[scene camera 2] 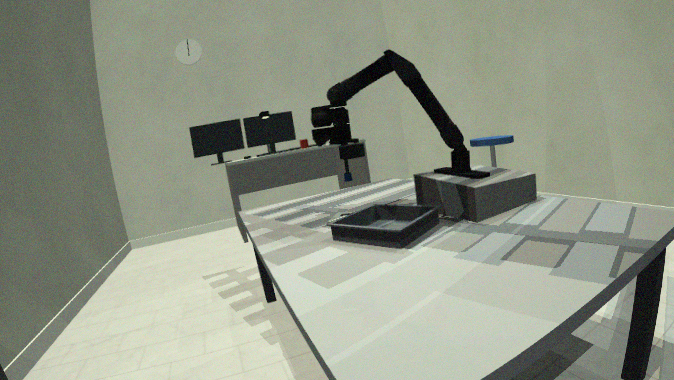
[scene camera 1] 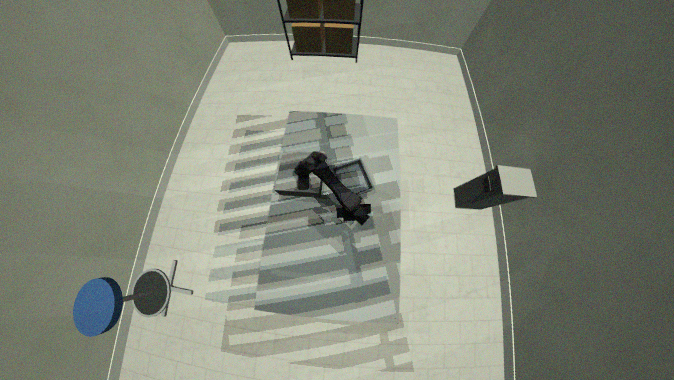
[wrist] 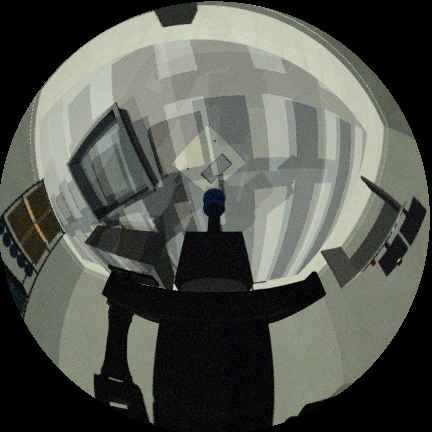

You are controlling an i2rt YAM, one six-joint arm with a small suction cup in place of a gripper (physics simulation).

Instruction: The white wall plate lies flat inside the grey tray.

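Observation:
The white wall plate [wrist: 191, 159] lies flat on the table outside the tray, with a rectangular outline near one side. It is mostly hidden under the arm's head in scene camera 1 and behind the tray in scene camera 2. The grey tray [scene camera 1: 366, 175] [scene camera 2: 367, 236] [wrist: 136, 145] stands upright on the table, left of the plate in the wrist view, apart from it; no plate shows inside. My gripper, a blue suction cup [scene camera 2: 348, 177] [wrist: 214, 201], is open and holds nothing. It hangs above the table, close over the plate's near edge in the wrist view.
The arm stands on a grey box [scene camera 2: 502, 200] [wrist: 125, 243] close to the tray. Beyond the table [scene camera 2: 400, 320] are a desk [scene camera 2: 285, 175] with monitors, a blue stool [scene camera 1: 95, 307] [scene camera 2: 491, 141], a shelf rack [scene camera 1: 322, 55] and a white-topped cabinet [scene camera 1: 517, 181]. Striped shadows cross the table.

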